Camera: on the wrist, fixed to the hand. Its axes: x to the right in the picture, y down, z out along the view.
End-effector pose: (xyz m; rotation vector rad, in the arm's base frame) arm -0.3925 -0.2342 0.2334 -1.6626 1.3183 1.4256
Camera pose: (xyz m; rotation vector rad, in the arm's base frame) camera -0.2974 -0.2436 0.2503 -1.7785 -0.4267 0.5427
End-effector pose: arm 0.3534 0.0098 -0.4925 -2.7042 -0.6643 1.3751
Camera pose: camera 0.3528 0.0845 -0.4304 -1.0794 -2.2065 0.9139
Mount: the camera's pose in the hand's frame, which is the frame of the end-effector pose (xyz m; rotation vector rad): -0.0187 -0.0817 -0.0490 -0.1600 -0.1727 -1.6449
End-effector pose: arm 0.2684 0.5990 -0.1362 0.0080 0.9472 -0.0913
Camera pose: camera 0.2112 0.5213 -0.1469 -0.9201 0.5677 -1.4992
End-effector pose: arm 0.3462 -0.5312 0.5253 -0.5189 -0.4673 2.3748
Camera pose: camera 0.4254 -0.4751 0.5248 0.0908 -0.7456 0.7879
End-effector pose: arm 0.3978 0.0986 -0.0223 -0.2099 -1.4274 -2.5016
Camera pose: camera 0.3922 0.0990 -0.1192 -0.5477 0.7740 1.6353
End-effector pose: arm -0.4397 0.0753 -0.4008 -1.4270 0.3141 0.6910
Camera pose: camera -0.3947 0.0237 -0.3320 -1.2652 -1.0124 -0.5383
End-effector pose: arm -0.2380 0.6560 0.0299 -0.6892 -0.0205 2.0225
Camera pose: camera -0.1427 0.6721 0.0207 -0.3197 -0.6356 0.4710
